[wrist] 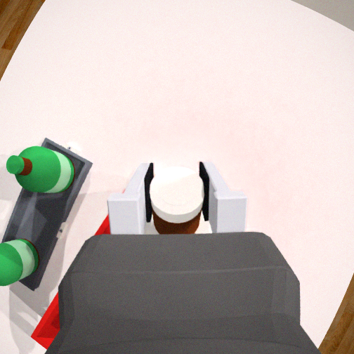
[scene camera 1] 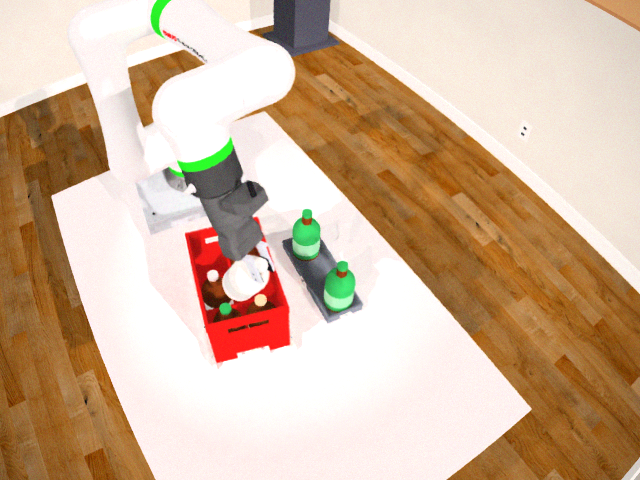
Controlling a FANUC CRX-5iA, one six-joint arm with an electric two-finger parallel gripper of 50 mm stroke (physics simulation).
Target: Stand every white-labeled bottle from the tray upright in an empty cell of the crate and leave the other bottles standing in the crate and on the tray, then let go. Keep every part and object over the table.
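Frame: origin at the arm's base, x up, y right, z ahead, level; millimetres.
Seen in the pictures: gripper, fingertip midpoint: (scene camera 1: 264,275).
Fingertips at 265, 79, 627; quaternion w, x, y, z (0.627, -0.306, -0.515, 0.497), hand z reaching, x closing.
Note:
Offsets run from my fingertips to a thing's top centre, as dx, dy, dz. "*": to the spot under its first point.
My gripper (scene camera 1: 260,265) (wrist: 176,180) is shut on a white-capped bottle (scene camera 1: 238,281) (wrist: 177,200) at its cap. Brown neck shows under the cap in the wrist view. The bottle hangs over the middle of the red crate {-165, -2, -162} (scene camera 1: 251,335) (wrist: 50,316), tilted, with its wide white part toward the front left. How far its base reaches into the crate is hidden. In the crate stand a white-capped brown bottle {-177, +44, -180} (scene camera 1: 214,292), a green-capped bottle {-177, +61, -85} (scene camera 1: 224,308) and a cream-capped bottle {-177, -17, -64} (scene camera 1: 260,300). Another brown bottle is partly hidden behind the fingers.
Two green bottles stand on the dark tray {* -335, -233, -152} (scene camera 1: 316,271) (wrist: 42,215) beside the crate: a nearer one {-180, -227, -45} (scene camera 1: 339,289) (wrist: 45,170) and a farther one {-180, -248, -227} (scene camera 1: 306,237) (wrist: 17,260). The arm's base plate (scene camera 1: 160,222) lies behind the crate. The crate's walls rise around its cells.

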